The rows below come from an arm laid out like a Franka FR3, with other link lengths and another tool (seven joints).
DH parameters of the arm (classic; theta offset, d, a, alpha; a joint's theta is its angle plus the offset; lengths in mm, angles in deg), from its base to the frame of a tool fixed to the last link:
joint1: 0 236.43 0 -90
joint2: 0 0 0 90
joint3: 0 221.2 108.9 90
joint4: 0 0 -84.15 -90
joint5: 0 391.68 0 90
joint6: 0 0 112.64 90
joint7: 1.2 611.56 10.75 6
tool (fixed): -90 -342.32 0 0
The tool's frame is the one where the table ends.
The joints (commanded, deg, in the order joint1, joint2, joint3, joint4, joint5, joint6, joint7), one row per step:
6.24, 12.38, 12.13, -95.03, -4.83, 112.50, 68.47
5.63, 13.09, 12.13, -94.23, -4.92, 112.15, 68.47
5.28, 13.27, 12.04, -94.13, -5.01, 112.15, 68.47
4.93, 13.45, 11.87, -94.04, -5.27, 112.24, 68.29
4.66, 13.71, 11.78, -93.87, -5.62, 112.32, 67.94
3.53, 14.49, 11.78, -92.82, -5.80, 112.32, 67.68
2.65, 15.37, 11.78, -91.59, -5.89, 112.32, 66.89
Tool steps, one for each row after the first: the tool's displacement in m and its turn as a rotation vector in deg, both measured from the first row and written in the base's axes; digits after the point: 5 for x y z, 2 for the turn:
0.00313, -0.00688, -0.00165, -0.03, 0.25, -0.63
0.00466, -0.01207, -0.00281, -0.12, 0.30, -1.05
0.00702, -0.01874, -0.00383, -0.37, 0.23, -1.31
0.00931, -0.02395, -0.00500, -0.69, 0.15, -1.22
0.01630, -0.03666, -0.00459, -0.65, -0.12, -2.09
0.02337, -0.04649, -0.00379, -0.55, -0.44, -2.23

